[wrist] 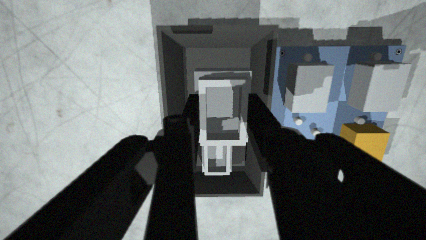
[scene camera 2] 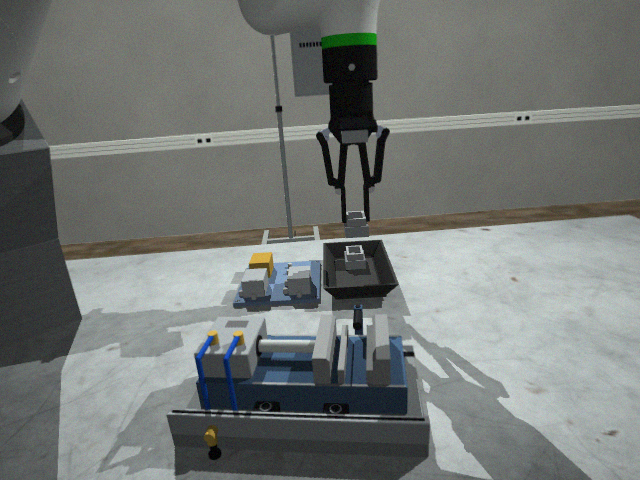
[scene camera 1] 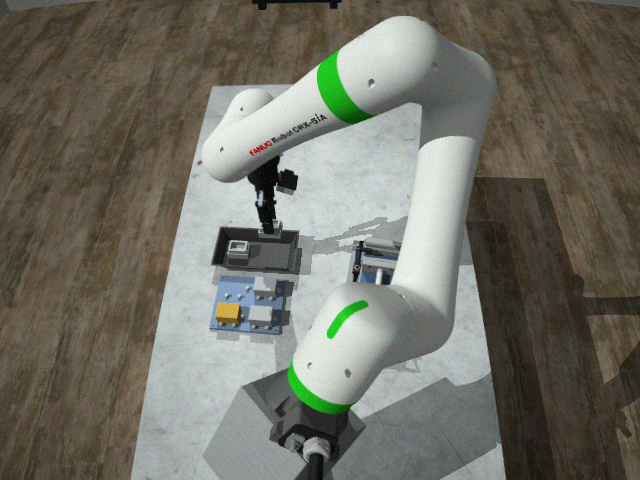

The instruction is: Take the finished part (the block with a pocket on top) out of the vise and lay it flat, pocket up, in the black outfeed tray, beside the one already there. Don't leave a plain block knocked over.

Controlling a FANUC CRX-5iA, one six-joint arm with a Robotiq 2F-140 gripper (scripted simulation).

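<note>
In the wrist view I can see my gripper. Scene camera 1 shows me the gripper too, and a yellow block is also part of what the pictures give me.
</note>
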